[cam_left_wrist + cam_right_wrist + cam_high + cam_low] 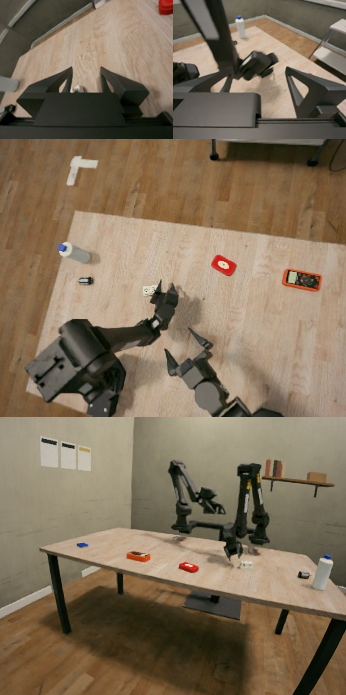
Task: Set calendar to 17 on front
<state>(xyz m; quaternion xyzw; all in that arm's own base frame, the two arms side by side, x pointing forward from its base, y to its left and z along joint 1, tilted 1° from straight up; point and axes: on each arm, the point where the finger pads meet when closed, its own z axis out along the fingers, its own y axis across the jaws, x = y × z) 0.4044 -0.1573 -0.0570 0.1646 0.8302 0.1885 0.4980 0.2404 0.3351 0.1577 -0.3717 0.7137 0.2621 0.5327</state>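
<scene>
My left hand is 7 cm to the right of the white tray, 5 cm above it and 4 cm past it. Round my left hand: blue item 99 cm to the right, 14 cm ahead, 5 cm below; then red flat object 20 cm to the right, 12 cm ahead, 4 cm below.
</scene>
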